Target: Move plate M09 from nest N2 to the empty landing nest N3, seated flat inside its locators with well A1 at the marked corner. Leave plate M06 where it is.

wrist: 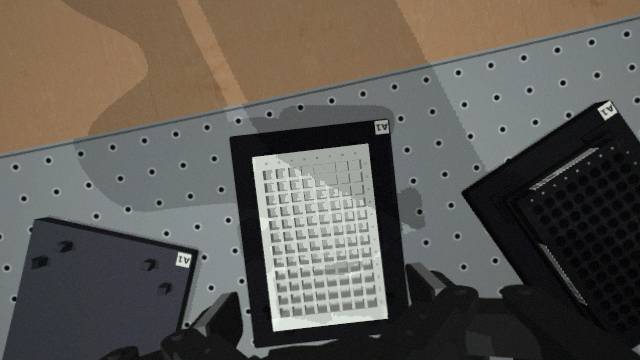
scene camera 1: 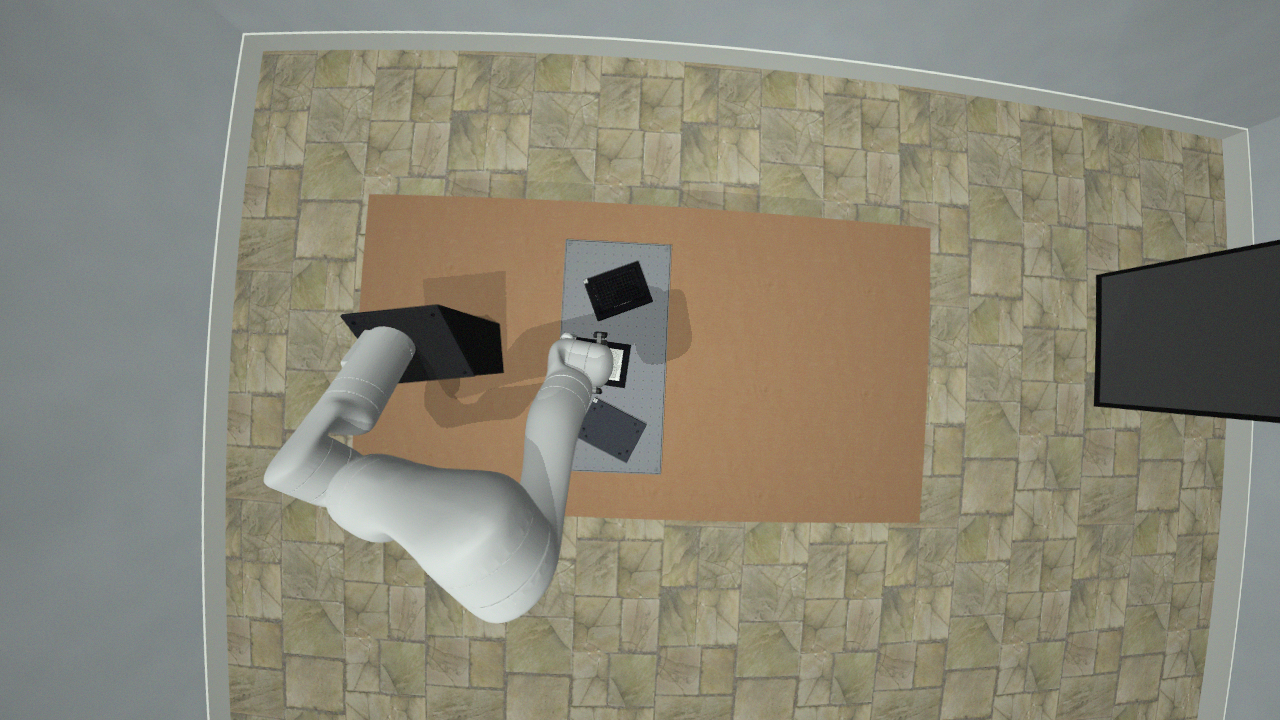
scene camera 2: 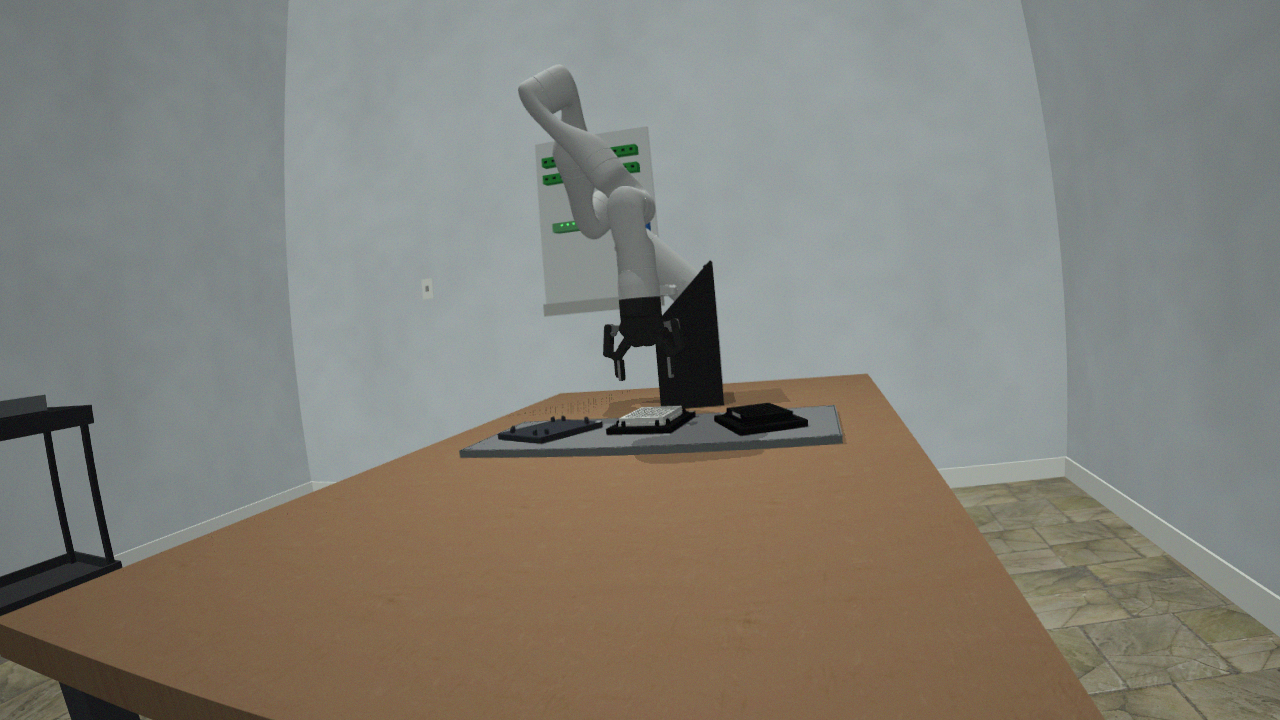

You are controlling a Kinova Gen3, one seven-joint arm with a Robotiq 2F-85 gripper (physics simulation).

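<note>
A white well plate (scene camera 1: 617,365) (scene camera 2: 651,415) (wrist: 320,235) lies in the black middle nest (wrist: 310,137). I take it as M09; its label is not readable. It looks flat. A black plate (scene camera 1: 617,291) (scene camera 2: 760,411) (wrist: 590,220), apparently M06, lies in the right nest (wrist: 487,200) of the wrist view. The empty dark-blue nest (scene camera 1: 617,431) (scene camera 2: 550,429) (wrist: 100,300), apparently N3, shows small locators and an A1 corner tag (wrist: 183,259). My gripper (scene camera 2: 645,376) (wrist: 323,296) is open and empty, above the white plate, clear of it, with one finger toward each long side.
The nests stand close together on a grey perforated board (scene camera 1: 617,255) (scene camera 2: 827,429) (wrist: 200,170) on the brown table (scene camera 1: 787,358) (scene camera 2: 581,555). A tall black wedge-shaped mount (scene camera 1: 447,340) (scene camera 2: 696,349) stands at the arm's base. A dark cart (scene camera 2: 44,420) stands beyond the table at the left.
</note>
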